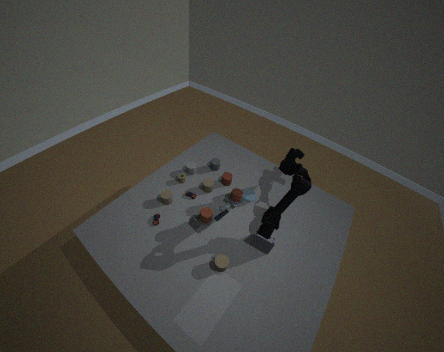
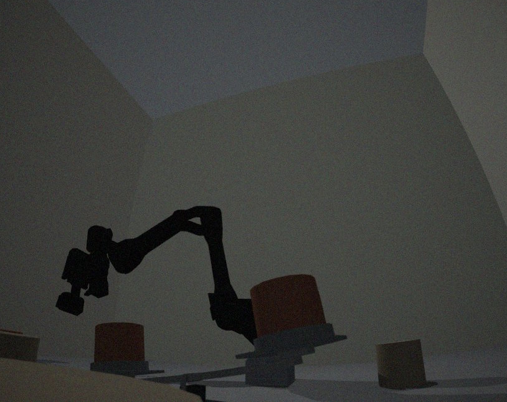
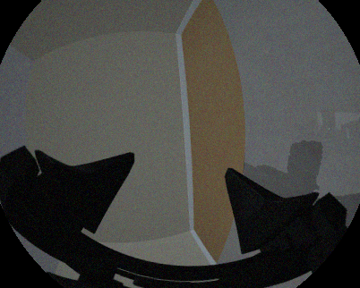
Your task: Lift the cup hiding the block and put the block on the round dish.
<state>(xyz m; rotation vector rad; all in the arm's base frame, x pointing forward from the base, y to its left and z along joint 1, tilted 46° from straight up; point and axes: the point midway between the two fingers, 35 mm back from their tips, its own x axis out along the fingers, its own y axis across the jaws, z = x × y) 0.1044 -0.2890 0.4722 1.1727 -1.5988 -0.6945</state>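
My gripper tip is 160 mm short of the grey block, 450 mm to the right of it and 140 mm above it. From my gripper tip the other things lie so: pale blue round dish: 120 mm ahead, 350 mm to the left, 180 mm below.
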